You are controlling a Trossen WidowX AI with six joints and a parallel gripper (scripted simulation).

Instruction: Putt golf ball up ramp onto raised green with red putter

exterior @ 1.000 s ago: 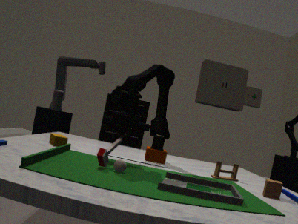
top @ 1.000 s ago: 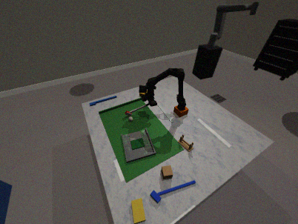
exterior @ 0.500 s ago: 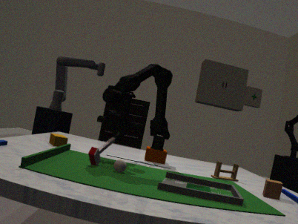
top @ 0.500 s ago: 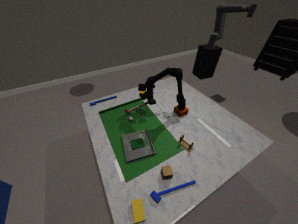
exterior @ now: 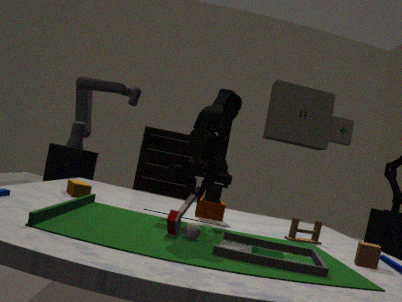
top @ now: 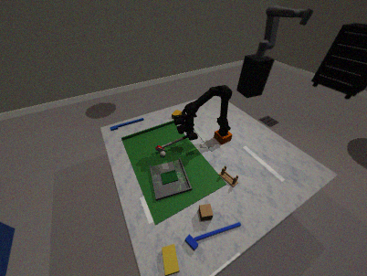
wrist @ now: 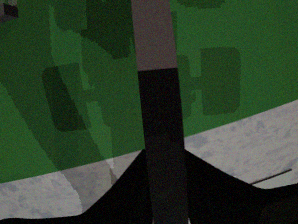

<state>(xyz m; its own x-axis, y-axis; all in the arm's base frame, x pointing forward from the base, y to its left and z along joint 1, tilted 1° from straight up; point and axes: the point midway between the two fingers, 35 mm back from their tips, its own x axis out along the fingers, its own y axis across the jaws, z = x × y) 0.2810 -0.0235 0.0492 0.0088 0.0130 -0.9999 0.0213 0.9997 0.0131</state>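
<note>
Right now my gripper tip is 120 mm short of the red putter. The rest, counted from my gripper tip: low green wall 280 mm to the right, 260 mm ahead, 60 mm below; then grey raised frame 250 mm to the left, 220 mm ahead, 70 mm below; then white golf ball 220 mm ahead, 60 mm to the left, 50 mm below.
</note>
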